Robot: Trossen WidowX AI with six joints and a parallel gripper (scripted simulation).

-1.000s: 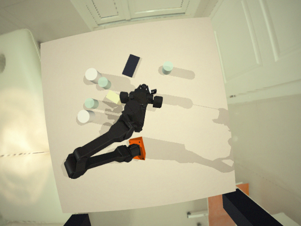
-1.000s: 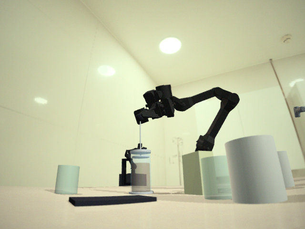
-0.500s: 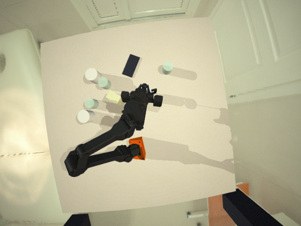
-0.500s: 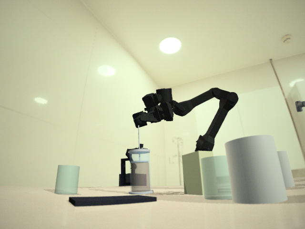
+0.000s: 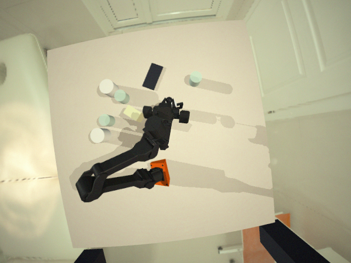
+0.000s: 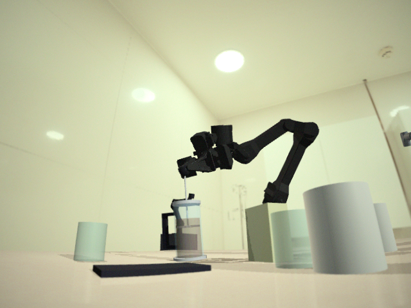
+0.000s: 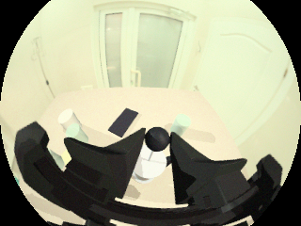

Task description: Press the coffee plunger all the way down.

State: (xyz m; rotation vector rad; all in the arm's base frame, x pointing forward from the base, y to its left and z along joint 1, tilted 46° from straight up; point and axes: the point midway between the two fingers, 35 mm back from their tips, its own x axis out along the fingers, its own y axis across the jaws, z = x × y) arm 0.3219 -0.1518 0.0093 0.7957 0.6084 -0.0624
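The coffee press is 10 mm behind my gripper tip, 10 mm to the right of it and 110 mm below it. Round my gripper tip: pale yellow block 20 mm behind, 200 mm to the left, 170 mm below; dark flat slab 200 mm ahead, 80 mm to the left, 220 mm below.
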